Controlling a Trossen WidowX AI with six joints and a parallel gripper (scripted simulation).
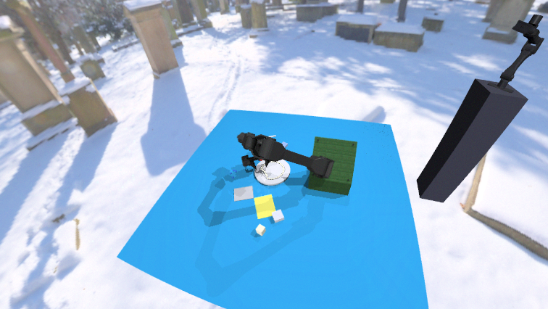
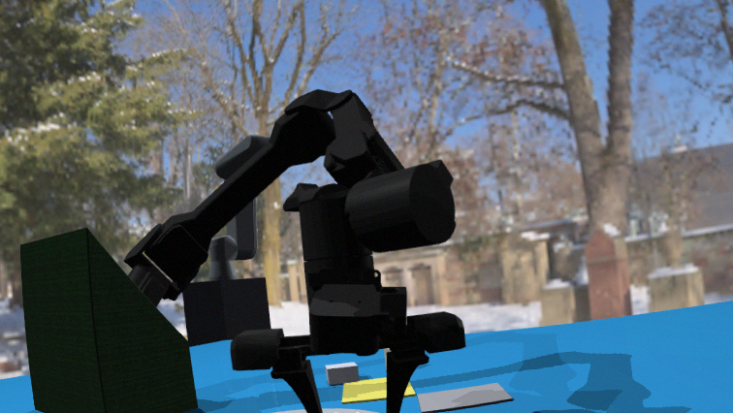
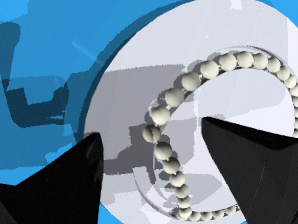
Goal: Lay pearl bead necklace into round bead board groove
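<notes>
My gripper tip is now 60 mm past the round white bead board, 10 mm to the left of it and 10 mm above it. Round my gripper tip: yellow tile (220 mm to the left, 110 mm behind, 20 mm below); then red object (120 mm to the right, 40 mm ahead, 10 mm below); then grey tile (180 mm to the left, 30 mm ahead, 20 mm below).
</notes>
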